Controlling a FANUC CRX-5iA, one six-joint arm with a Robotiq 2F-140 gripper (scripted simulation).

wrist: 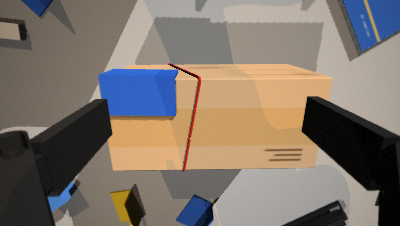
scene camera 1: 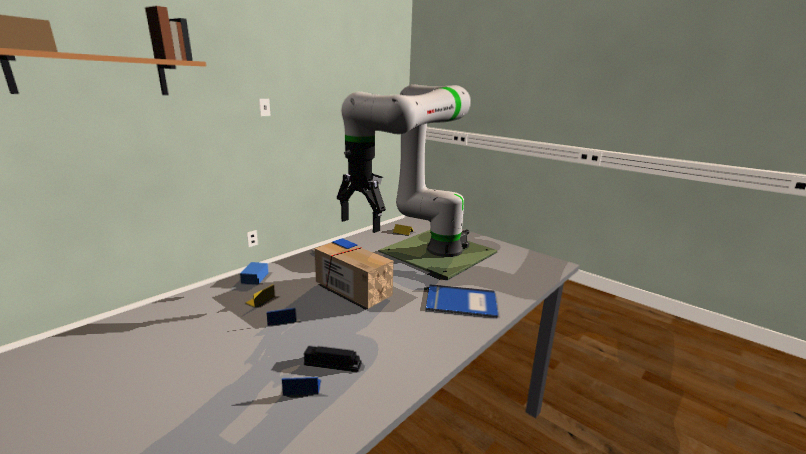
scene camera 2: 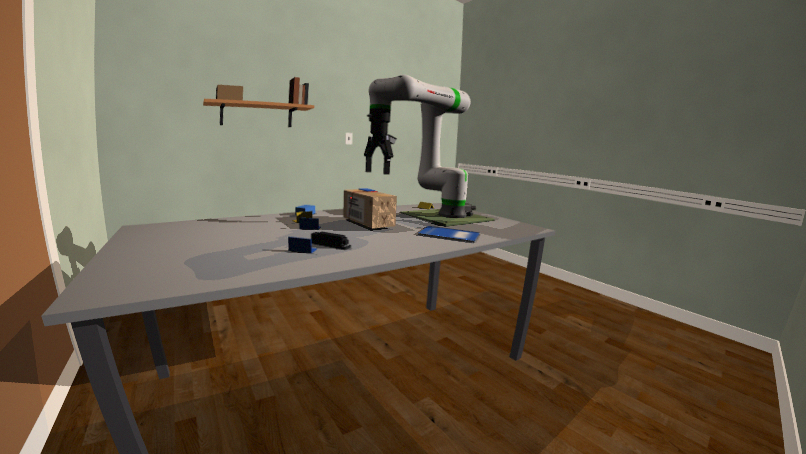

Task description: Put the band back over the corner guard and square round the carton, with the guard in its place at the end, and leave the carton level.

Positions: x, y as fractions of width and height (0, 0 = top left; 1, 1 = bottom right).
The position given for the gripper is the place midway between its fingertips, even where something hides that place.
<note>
In view: the gripper (scene camera 1: 0.45, 0.50), a brown carton (scene camera 1: 0.45, 0.61) and a black stapler-like object (scene camera 1: 0.39, 0.79).
The brown carton is seen too in the wrist view (wrist: 0.62, 0.52) and in scene camera 2 (scene camera 2: 0.46, 0.46). The gripper is seen too in the wrist view (wrist: 0.52, 0.51) and in scene camera 2 (scene camera 2: 0.47, 0.38).
</note>
